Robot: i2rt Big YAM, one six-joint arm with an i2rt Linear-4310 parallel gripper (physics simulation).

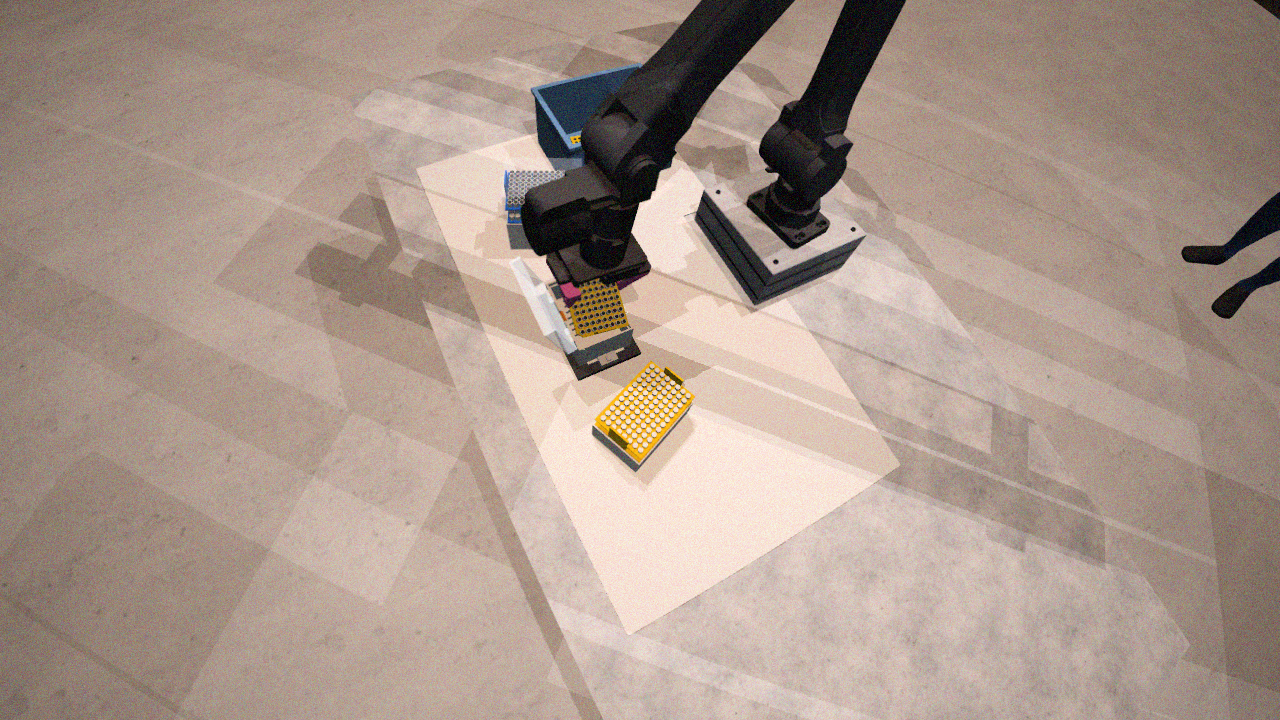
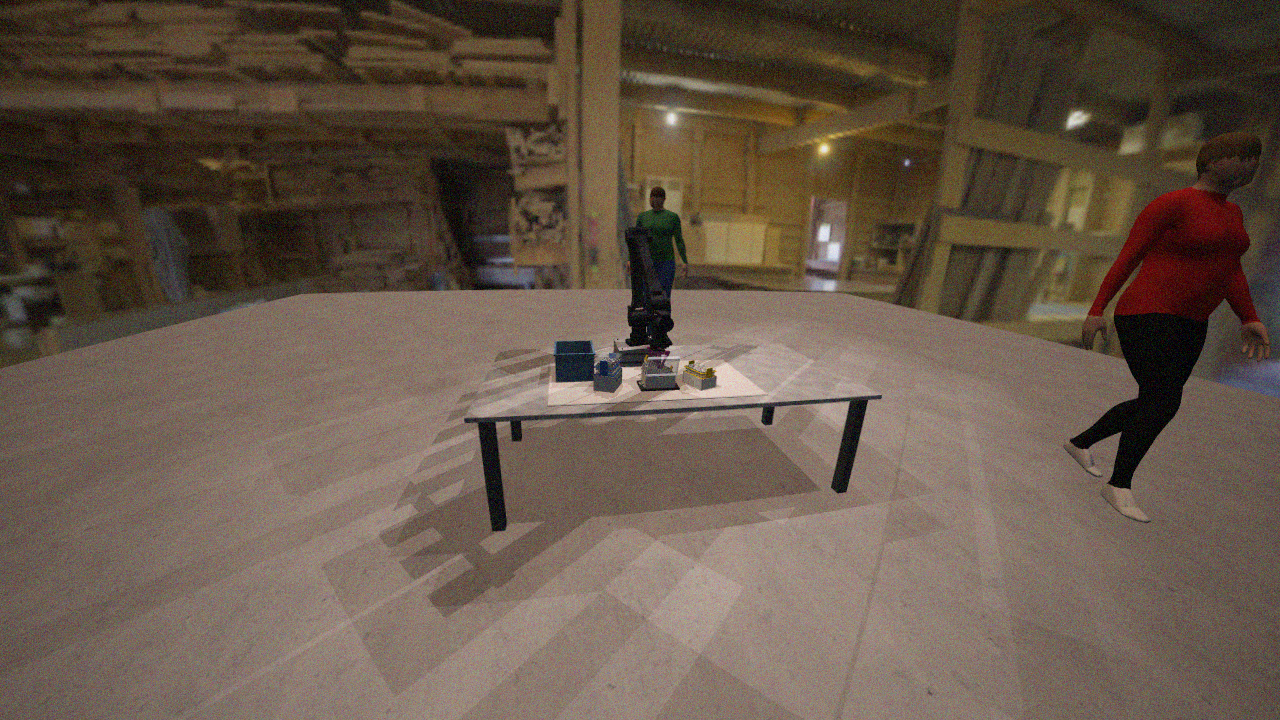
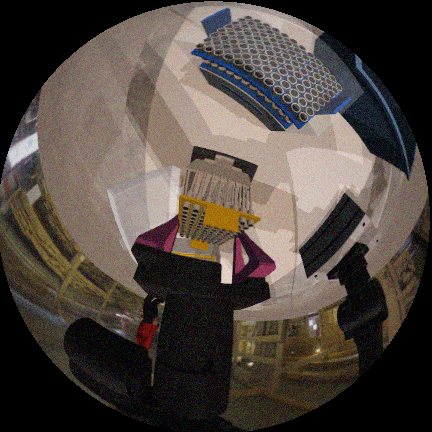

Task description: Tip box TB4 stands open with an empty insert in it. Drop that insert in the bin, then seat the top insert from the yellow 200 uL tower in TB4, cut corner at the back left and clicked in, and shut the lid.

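My gripper (image 1: 601, 284) (image 3: 208, 222) is shut on the yellow insert (image 1: 601, 311) (image 3: 220, 214), with magenta fingers at its two sides. White tips hang below the insert, which is raised over open tip box TB4 (image 1: 606, 345) (image 2: 660, 379) (image 3: 220, 169). How far the tips reach into the box is unclear, and the cut corner cannot be made out. The clear lid (image 1: 539, 302) (image 3: 145, 200) stands open at one side. The yellow tower (image 1: 644, 410) (image 2: 699, 379) stands nearby with a tip-filled insert on top. A yellow piece (image 1: 576, 139) shows inside the blue bin (image 1: 551, 125) (image 2: 573, 361) (image 3: 385, 115).
A blue tip rack tower (image 1: 533, 189) (image 2: 607, 372) (image 3: 272, 70) stands between TB4 and the bin. The arm's grey base block (image 1: 756, 259) (image 3: 332, 235) is on the other side. TB4 sits on a dark holder (image 1: 586, 369). Two people (image 2: 660, 234) (image 2: 1172, 259) are beyond the table.
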